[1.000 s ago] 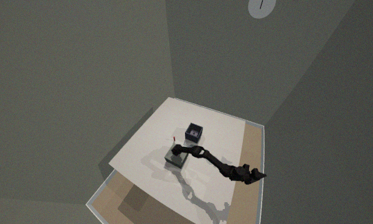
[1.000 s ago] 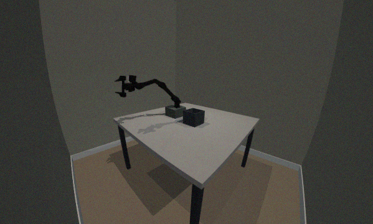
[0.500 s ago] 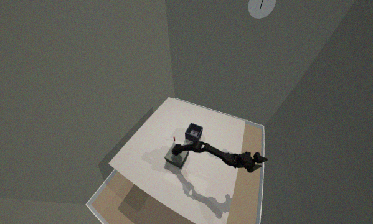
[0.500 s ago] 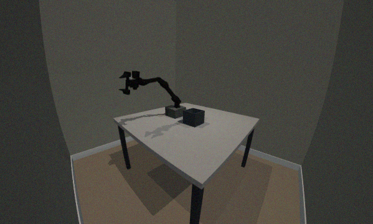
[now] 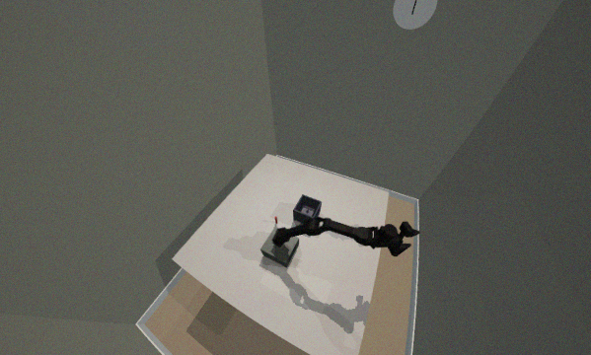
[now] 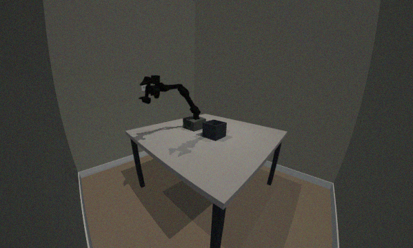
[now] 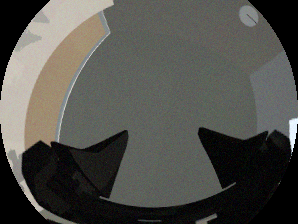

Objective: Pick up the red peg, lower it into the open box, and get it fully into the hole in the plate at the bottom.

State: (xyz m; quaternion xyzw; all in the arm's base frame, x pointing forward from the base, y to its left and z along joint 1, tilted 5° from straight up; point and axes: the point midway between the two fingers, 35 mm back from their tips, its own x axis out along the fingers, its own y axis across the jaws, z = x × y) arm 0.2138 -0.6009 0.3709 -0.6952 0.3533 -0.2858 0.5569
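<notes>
Right now the red peg is 790 mm to the left of my gripper tip, 390 mm below it and 120 mm behind it.
</notes>
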